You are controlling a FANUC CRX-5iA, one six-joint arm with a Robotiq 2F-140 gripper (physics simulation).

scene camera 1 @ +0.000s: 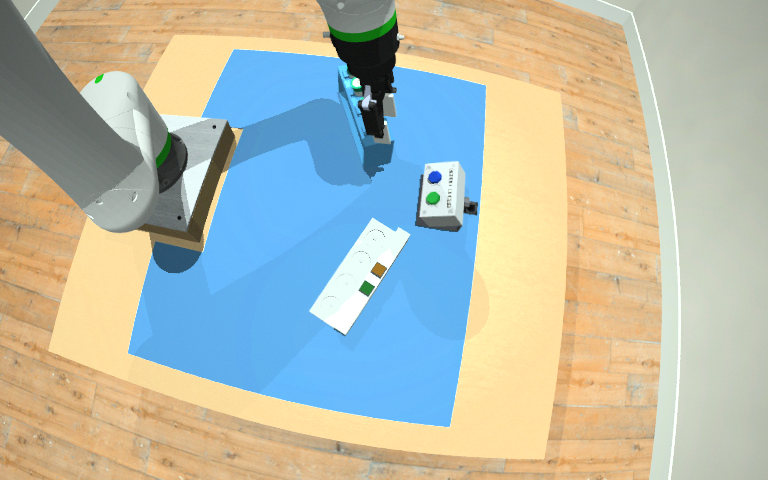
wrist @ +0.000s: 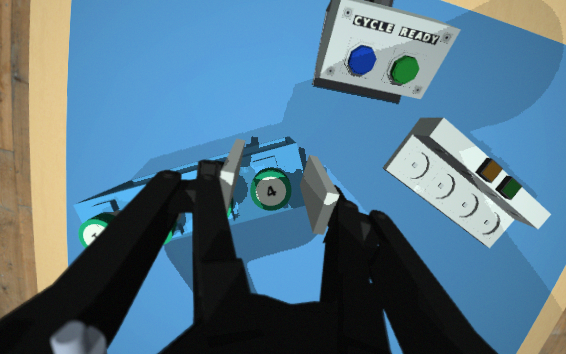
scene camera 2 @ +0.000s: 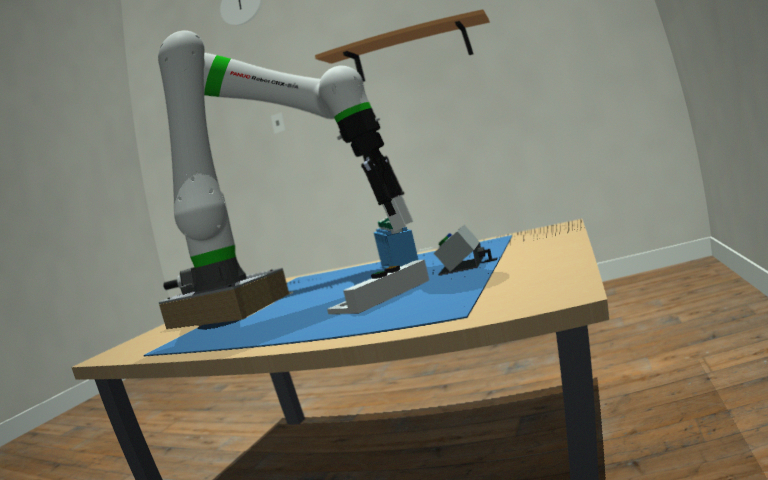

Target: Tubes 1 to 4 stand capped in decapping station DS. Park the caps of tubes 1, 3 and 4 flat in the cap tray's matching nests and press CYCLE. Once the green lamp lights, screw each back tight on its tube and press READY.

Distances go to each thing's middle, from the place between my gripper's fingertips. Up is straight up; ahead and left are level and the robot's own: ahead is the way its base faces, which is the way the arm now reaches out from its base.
Now: the cap 4 (wrist: pixel 270 190) 20 mm behind my hand and 10 mm above it. Also, from my hand: grey button box (scene camera 1: pixel 447 214) (150 mm ahead, 100 mm to the right, 60 mm below).
